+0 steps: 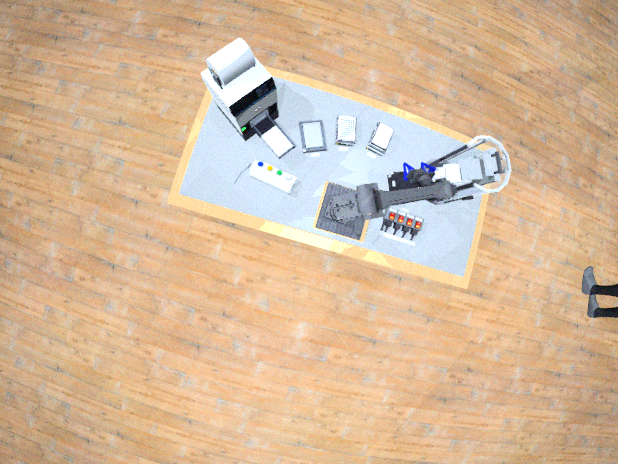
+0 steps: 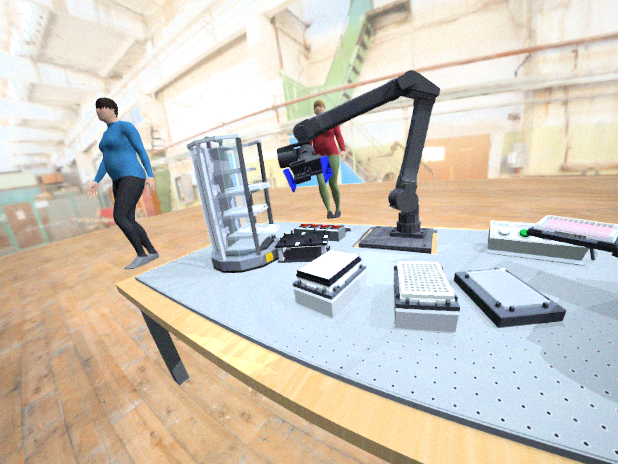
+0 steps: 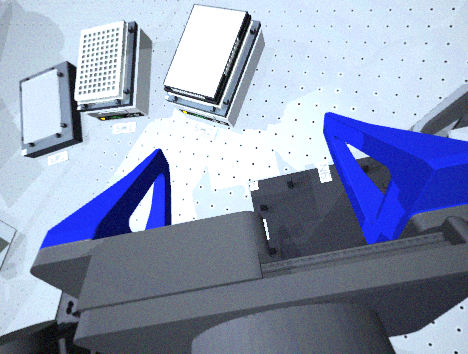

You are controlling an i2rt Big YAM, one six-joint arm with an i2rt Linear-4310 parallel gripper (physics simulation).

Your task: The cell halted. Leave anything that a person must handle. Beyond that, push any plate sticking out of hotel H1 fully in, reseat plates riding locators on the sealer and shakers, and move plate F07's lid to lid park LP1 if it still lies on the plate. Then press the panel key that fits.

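Places are measured from the arm's base along level axes (x left, y back, z up), in metres.
Where they show: gripper, fingertip midpoint: (image 1: 412, 163) (image 2: 308, 186) (image 3: 242, 139); arm's base at its link origin: (image 2: 408, 234).
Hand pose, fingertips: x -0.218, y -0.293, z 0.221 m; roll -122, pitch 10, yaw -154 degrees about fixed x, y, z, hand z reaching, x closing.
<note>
Things, the pixels of their top centre, and the offset from my fingertips. "spot": a spot on its surface instead.
- black pinned nest at its top centre: (image 3: 328, 219) (image 2: 302, 233) (image 1: 408, 182) dx -0.068, dy +0.031, dz -0.156 m
- Hotel H1 at its top centre: (image 2: 225, 135) (image 1: 491, 163) dx -0.260, dy -0.058, dz +0.187 m
- white-topped dark plate at its top centre: (image 3: 203, 49) (image 2: 329, 262) (image 1: 383, 135) dx +0.132, dy -0.145, dz -0.150 m
- Shaker SH1 at a spot on its surface: (image 2: 425, 319) spot: dx +0.333, dy -0.188, dz -0.205 m
- white well plate at its top centre: (image 3: 98, 61) (image 2: 422, 276) (image 1: 347, 127) dx +0.316, dy -0.118, dz -0.163 m
- Lid park LP1 at its top centre: (image 3: 39, 105) (image 2: 503, 284) (image 1: 313, 134) dx +0.464, dy -0.037, dz -0.199 m
- sealer at a spot on its surface: (image 1: 240, 92) spot: dx +0.779, dy +0.014, dz +0.098 m
- key panel at its top centre: (image 2: 535, 225) (image 1: 272, 173) dx +0.578, dy +0.234, dz -0.148 m
My gripper (image 1: 415, 164) (image 2: 310, 184) (image 3: 242, 139) is open and empty, high above the table near a black pinned nest (image 2: 302, 240) (image 3: 305, 210). Hotel H1 (image 2: 243, 200) stands beside it; whether a plate sticks out is unclear. Shaker SH2 (image 2: 330, 300) (image 3: 246, 82) bears a white-topped dark plate (image 1: 383, 135) (image 2: 330, 266) (image 3: 207, 50); its seating is unclear. Shaker SH1 (image 2: 425, 319) (image 3: 141, 75) bears a white well plate (image 1: 346, 129) (image 2: 425, 281) (image 3: 101, 62). Lid park LP1 (image 1: 322, 135) (image 2: 530, 317) (image 3: 72, 105) holds a pale rectangle. The sealer (image 1: 240, 92) has a plate (image 1: 276, 140) (image 2: 580, 228) on its tray. F07's label is unreadable.
The key panel (image 1: 267, 181) (image 2: 535, 247) has blue, yellow, green and white keys. Several red-topped units (image 1: 405, 222) (image 2: 320, 231) stand beside the arm base. A person in blue (image 2: 120, 150) and a person in red (image 2: 327, 141) stand beyond the table.
</note>
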